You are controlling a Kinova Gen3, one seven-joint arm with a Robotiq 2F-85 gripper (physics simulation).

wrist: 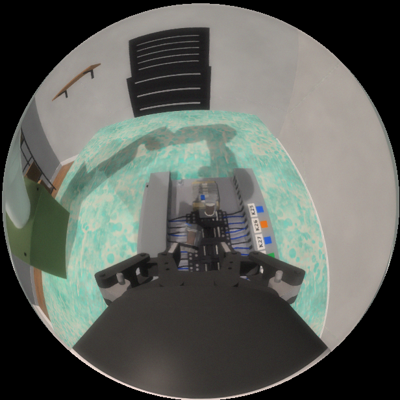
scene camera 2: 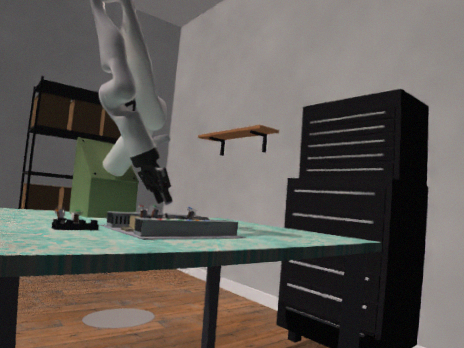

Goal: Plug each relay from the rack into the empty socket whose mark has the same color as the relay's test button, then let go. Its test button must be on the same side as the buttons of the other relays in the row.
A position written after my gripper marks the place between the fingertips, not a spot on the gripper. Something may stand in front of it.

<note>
In view: my gripper (scene camera 2: 165,202) and a grey panel (wrist: 181,197).
My gripper is seen too in the wrist view (wrist: 199,250).
</note>
